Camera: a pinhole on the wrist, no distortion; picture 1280 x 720 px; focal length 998.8 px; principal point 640.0 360.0 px. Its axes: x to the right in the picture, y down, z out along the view. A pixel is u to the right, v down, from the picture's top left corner.
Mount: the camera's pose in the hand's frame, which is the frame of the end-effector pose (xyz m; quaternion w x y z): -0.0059 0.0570 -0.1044 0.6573 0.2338 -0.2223 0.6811
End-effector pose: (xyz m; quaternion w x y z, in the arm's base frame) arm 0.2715 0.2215 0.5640 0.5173 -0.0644 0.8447 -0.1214
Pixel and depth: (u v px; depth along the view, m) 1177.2 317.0 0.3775
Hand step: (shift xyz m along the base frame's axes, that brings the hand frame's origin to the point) 0.2763 -0.0592 -0.1481
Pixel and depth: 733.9 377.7 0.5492
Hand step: 0.3193 -0.2781 -0.0908
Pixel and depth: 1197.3 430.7 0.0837
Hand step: -0.0028 0.0449 0.0019
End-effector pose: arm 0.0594 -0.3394 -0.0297 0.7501 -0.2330 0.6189 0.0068
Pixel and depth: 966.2 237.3 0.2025
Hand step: 0.0983 0.0163 -0.0044
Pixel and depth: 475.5 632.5 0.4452
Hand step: 0.2449 -0.1425 0.2260
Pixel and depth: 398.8 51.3 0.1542
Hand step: 0.0254 -0.0726 -0.0221
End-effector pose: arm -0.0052 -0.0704 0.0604 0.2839 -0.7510 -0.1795 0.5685
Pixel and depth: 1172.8 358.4 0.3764
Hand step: -0.3018 0.0805 -0.0516
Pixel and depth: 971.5 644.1 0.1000
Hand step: -0.0059 -0.0368 0.0121
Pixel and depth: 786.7 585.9 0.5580
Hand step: -0.3936 0.1884 0.1560
